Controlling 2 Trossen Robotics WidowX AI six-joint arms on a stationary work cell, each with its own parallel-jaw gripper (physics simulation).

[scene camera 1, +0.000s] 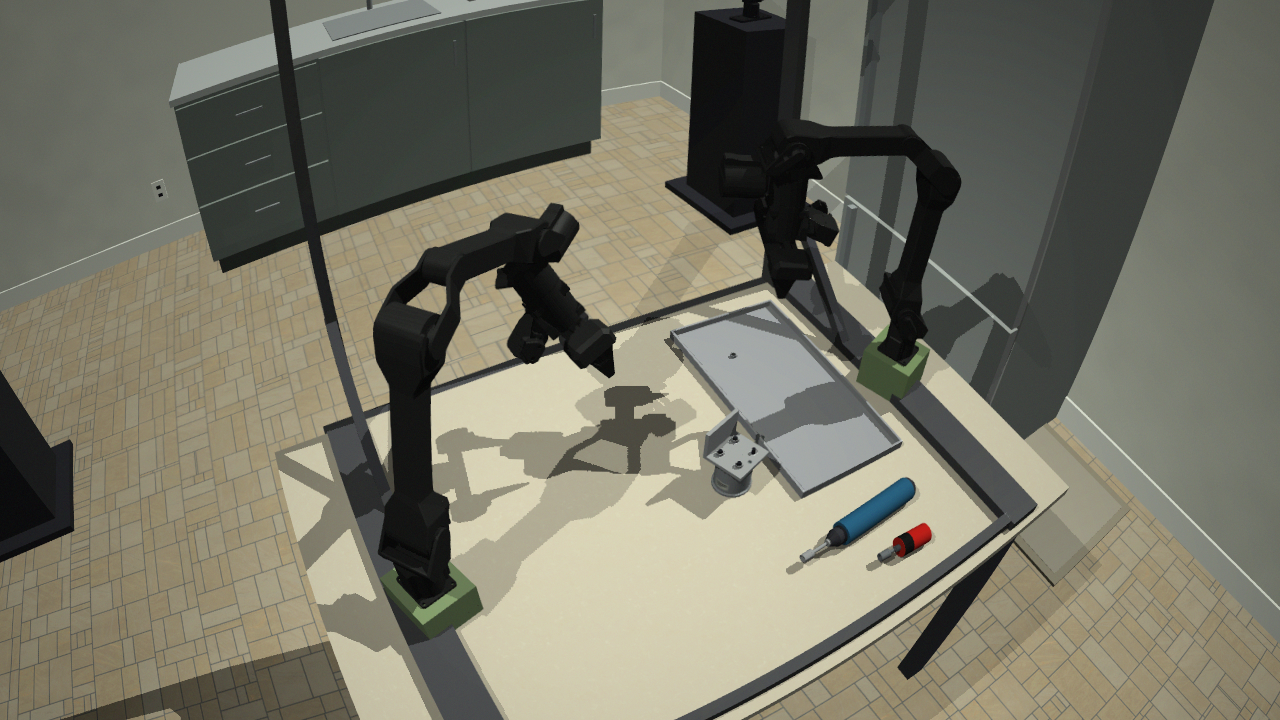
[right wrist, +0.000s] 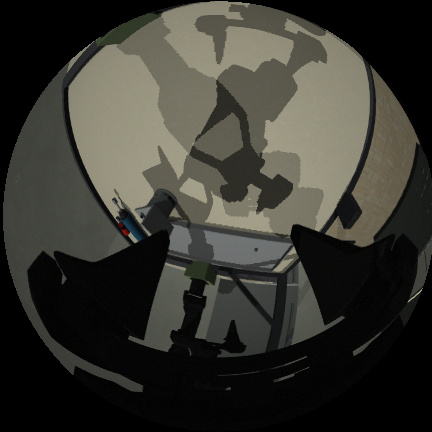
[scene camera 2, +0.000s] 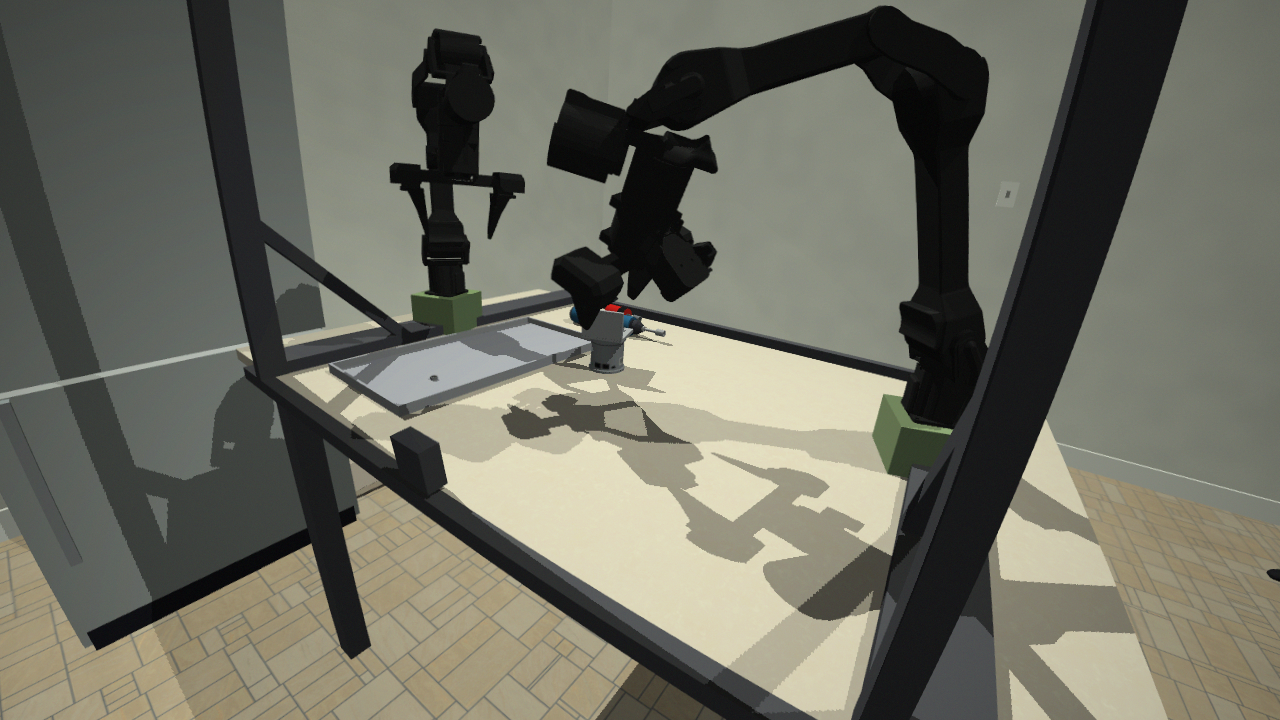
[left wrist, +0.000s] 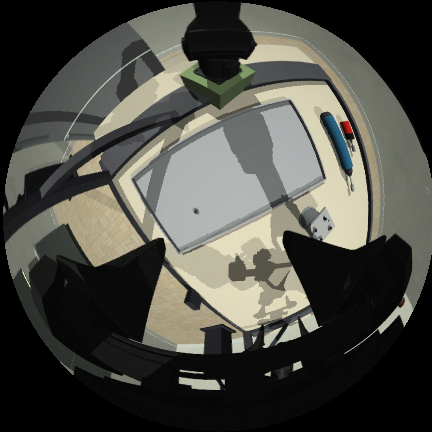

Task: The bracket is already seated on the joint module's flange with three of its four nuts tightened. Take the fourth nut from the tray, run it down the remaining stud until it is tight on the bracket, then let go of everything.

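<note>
The nut lies small and dark on the grey tray. The bracket sits on the upright joint module, beside the tray. Its plate carries dark nuts and studs; in scene camera 1 the right-hand stud looks slimmer. My left gripper is open and empty, high above the table, pointing down over the nut's end of the tray. My right gripper is open and empty, above the table left of the bracket in scene camera 1.
A blue driver and a short red tool lie side by side, beyond the tray's end nearest the bracket. Dark frame posts rise at the table's edges. The arms cast shadows across the table and tray.
</note>
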